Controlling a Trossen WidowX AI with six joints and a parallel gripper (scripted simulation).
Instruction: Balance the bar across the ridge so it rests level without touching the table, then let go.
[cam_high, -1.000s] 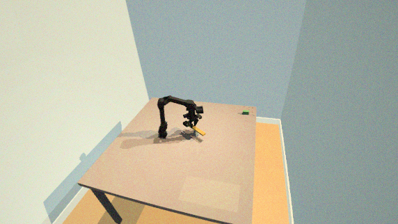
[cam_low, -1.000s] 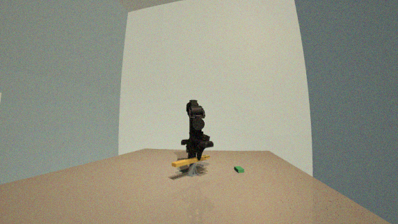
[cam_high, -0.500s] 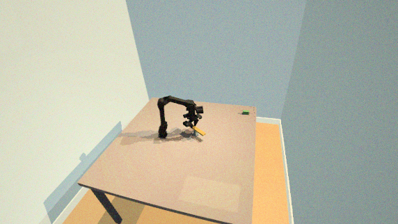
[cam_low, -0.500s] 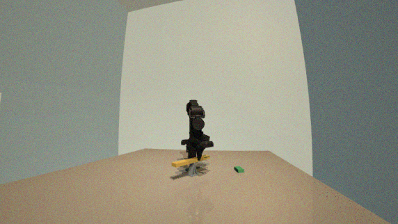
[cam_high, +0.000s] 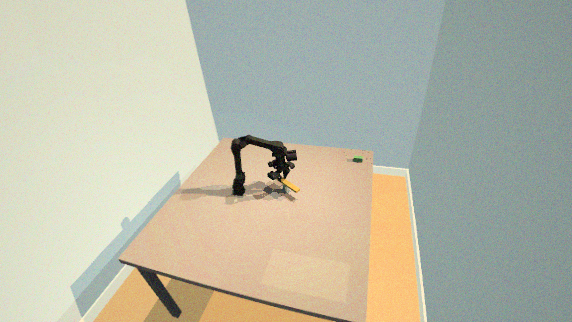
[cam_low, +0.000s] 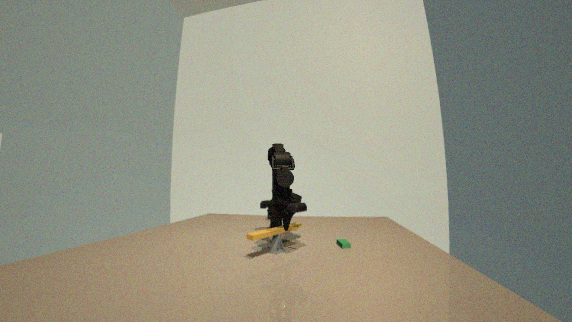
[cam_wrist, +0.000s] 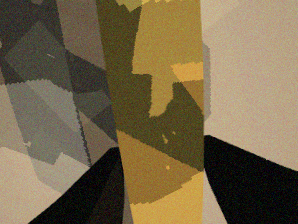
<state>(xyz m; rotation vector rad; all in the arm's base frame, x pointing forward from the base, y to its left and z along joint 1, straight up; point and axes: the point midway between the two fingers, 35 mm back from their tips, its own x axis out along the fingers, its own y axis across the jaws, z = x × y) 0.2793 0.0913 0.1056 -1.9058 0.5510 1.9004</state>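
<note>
My gripper tip is now 2 cm short of the bar and 2 cm to the left of it. The rest, counted from my gripper tip: green block: 46 cm ahead, 41 cm to the left, 5 cm below.
</note>
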